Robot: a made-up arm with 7 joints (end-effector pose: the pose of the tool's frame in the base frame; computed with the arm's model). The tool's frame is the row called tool.
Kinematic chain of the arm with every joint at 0, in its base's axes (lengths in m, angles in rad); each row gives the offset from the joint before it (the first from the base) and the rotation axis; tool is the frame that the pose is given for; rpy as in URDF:
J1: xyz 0 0.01 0.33 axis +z
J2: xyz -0.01 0.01 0.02 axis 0 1 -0.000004
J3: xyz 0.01 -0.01 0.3 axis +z
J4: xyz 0.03 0 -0.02 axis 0 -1 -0.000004
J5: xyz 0.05 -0.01 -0.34 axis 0 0.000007 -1
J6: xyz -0.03 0.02 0.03 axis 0 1 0.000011
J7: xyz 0.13 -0.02 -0.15 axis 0 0.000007 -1
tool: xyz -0.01 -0.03 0.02 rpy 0 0 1.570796
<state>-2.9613 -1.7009 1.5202 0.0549 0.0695 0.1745 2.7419</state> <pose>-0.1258 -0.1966 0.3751 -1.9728 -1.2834 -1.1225</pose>
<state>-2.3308 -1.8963 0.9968 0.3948 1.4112 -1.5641 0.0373</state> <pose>0.1620 0.1025 0.4839 2.6113 -0.2041 -0.2179</pose>
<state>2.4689 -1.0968 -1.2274 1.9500 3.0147 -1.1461 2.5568</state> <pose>0.3796 0.0884 0.5340 -1.3616 -0.3471 -3.1315</pose>
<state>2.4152 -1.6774 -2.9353 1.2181 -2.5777 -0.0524 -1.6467</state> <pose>0.1331 0.0965 -0.0360 -0.0248 0.5536 -1.1971</pose>
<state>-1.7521 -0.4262 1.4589 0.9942 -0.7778 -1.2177 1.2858</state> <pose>0.3533 0.0918 0.5673 -1.6730 -0.2683 2.1731</pose>
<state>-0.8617 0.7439 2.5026 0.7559 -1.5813 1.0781 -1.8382</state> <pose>0.0712 0.4085 0.4977 1.1231 -0.1985 -0.7256</pose>
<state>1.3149 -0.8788 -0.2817 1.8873 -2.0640 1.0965 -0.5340</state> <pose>0.1491 -0.1864 1.0303 -2.2745 0.8996 0.3111</pose>
